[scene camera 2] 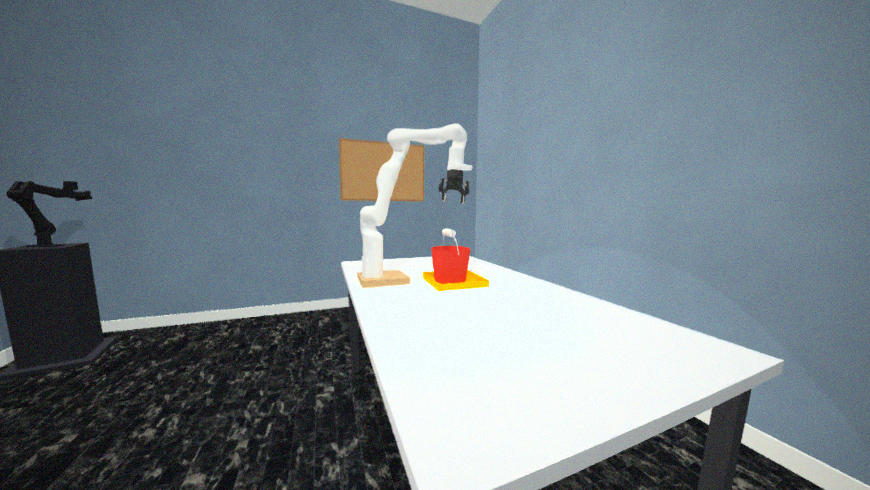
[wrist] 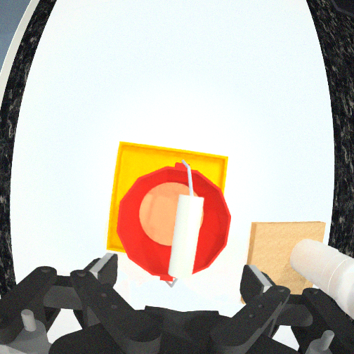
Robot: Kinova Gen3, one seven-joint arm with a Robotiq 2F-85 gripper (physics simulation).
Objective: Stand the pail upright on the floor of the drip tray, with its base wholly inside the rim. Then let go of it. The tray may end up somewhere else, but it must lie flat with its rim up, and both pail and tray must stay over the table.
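Pixels of known places: gripper, between the fingertips: (scene camera 2: 453, 202); arm's base, origin of its link: (scene camera 2: 373, 276).
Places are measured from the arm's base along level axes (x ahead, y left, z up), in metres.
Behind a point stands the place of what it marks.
Observation:
The red pail (scene camera 2: 450, 265) @[x 0.281, y -0.233, z 0.064 m] (wrist: 131, 225) stands upright on the yellow drip tray (scene camera 2: 477, 281) @[x 0.369, y -0.320, z -0.002 m] (wrist: 142, 159). Its white handle grip (scene camera 2: 448, 232) @[x 0.295, y -0.194, z 0.211 m] (wrist: 186, 235) is raised above the opening on a thin wire. The tray lies flat on the table with its rim up. In the wrist view the pail hides the tray's lower right part; where its base meets the tray floor is hidden by the pail and the front rim. My gripper (scene camera 2: 454, 199) @[x 0.336, y -0.171, z 0.348 m] (wrist: 179, 273) is open and empty, well above the handle and apart from it.
The arm's base stands on a wooden board (scene camera 2: 384, 279) @[x 0.019, y -0.091, z 0.001 m] (wrist: 270, 245) beside the tray. The white table (scene camera 2: 547, 365) @[x 0.088, y -0.899, z -0.031 m] (wrist: 170, 65) extends far towards the scene camera. A dark second arm (scene camera 2: 42, 210) stands on a separate pedestal off the table.

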